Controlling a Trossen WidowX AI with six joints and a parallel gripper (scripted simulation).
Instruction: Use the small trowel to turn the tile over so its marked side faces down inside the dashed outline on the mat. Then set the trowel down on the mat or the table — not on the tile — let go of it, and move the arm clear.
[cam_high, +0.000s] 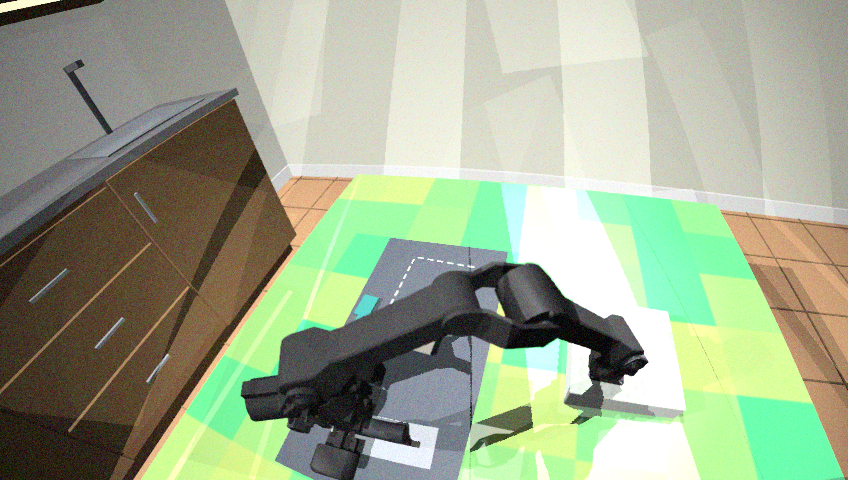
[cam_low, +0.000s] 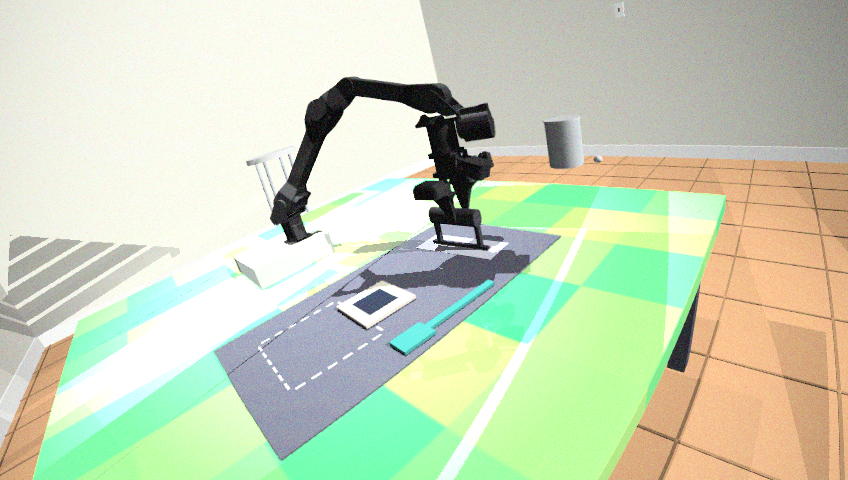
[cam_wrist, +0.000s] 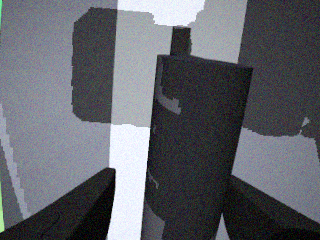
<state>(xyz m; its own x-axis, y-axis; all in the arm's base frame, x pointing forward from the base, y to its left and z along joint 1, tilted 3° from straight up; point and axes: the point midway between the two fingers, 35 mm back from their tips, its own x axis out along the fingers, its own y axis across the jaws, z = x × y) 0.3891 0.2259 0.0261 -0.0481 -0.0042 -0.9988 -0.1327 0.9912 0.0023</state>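
The dark handled tool is 3 cm below my gripper tip, 3 cm behind it and 1 cm to the right of it. The rest, counted from my gripper tip: grey mat 21 cm to the right, 9 cm below, 1 cm ahead; teal flat tool 23 cm to the right, 15 cm ahead, 6 cm below; tile 25 cm to the right, 6 cm below, 1 cm ahead.
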